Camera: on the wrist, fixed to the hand. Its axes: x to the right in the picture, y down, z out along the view.
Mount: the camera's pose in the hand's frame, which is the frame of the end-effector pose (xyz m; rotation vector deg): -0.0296 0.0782 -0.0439 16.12 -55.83 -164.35
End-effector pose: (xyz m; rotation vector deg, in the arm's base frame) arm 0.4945 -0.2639 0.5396 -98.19 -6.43 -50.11
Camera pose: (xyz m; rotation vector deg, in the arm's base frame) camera 0.4905 -0.3185 0.4626 8.90 140.00 49.04
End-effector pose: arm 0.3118 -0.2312 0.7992 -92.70 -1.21 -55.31
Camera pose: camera 0.3067 -0.2774 0.7170 15.83 133.98 53.44
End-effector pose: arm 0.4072 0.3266 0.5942 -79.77 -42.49 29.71
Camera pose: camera 0.4268 0.2853 0.5116 66.52 -126.96 -63.27
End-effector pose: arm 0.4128 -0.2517 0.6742 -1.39 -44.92 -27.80
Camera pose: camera 0.4579 -0.1786 0.6349 -55.39 51.49 124.38
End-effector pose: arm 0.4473 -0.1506 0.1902 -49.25 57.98 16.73
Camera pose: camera 0.3590 -0.1278 0.1656 -51.19 -87.09 -95.15
